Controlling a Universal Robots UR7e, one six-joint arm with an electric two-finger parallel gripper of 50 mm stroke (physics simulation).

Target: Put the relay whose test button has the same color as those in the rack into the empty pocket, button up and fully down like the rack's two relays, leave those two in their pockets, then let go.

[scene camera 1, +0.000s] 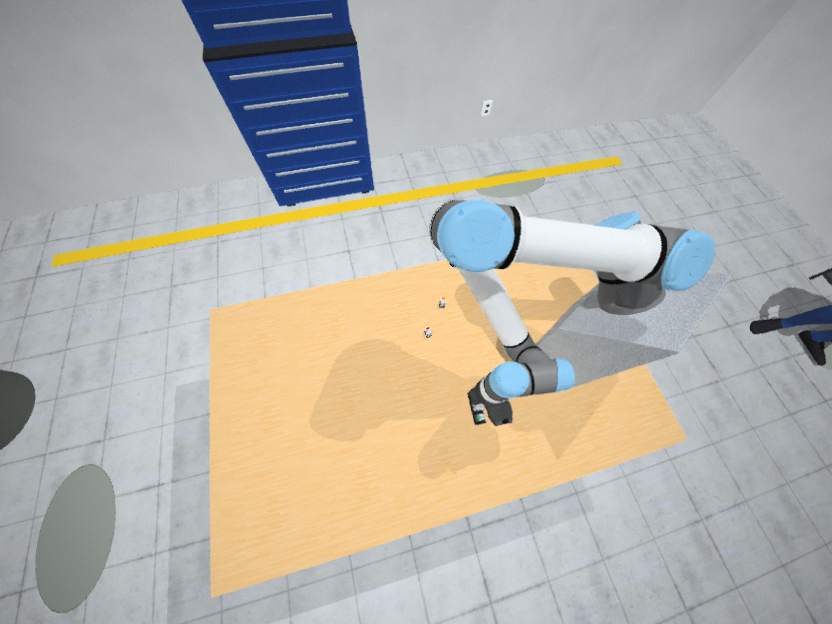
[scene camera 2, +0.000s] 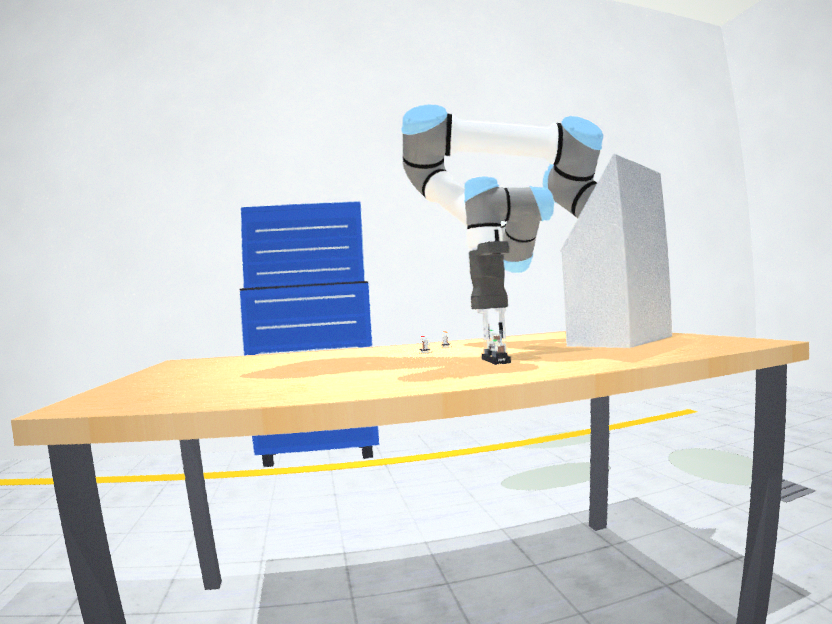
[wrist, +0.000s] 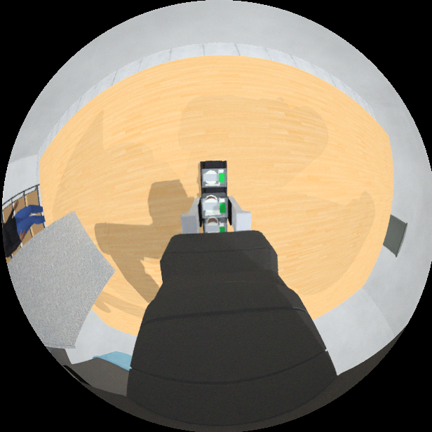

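Seen in the pictures: gripper, fingertip midpoint: (scene camera 1: 479,406) (scene camera 2: 494,339); arm's base, link origin: (scene camera 1: 630,297) (scene camera 2: 611,217).
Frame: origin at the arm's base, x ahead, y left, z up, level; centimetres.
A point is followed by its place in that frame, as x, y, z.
Observation:
The black rack (scene camera 1: 480,422) (scene camera 2: 496,359) {45.3, 16.8, -32.2} (wrist: 213,163) stands on the table with a green-button relay (wrist: 212,177) in its far pocket and another green-button relay (wrist: 215,226) in its near pocket, partly hidden. My gripper (scene camera 2: 493,331) {43.1, 11.8, -28.6} (wrist: 214,205) is shut on a third green-button relay (wrist: 213,206), button up, at the middle pocket between those two. In the wrist view the held relay looks upright, in line with them and slightly larger; whether it is fully down I cannot tell. A red-button relay (scene camera 1: 428,332) {50.0, -17.0, -29.0} (scene camera 2: 424,345) {50.1, -16.3, -31.2} and an orange-button relay (scene camera 1: 442,303) {41.1, -26.1, -29.2} (scene camera 2: 444,339) {41.2, -26.0, -30.9} stand away from the rack.
The wooden table (scene camera 1: 282,483) {107.2, 13.0, -33.3} (scene camera 2: 221,403) {97.0, 30.6, -33.3} (wrist: 280,165) carries these things. The grey slanted pedestal (scene camera 1: 618,335) {12.5, 8.4, 3.2} (scene camera 2: 601,288) {13.2, 10.2, -19.1} (wrist: 57,285) stands at the right in the scene views. A blue drawer cabinet (scene camera 1: 302,120) (scene camera 2: 305,268) stands behind the table.

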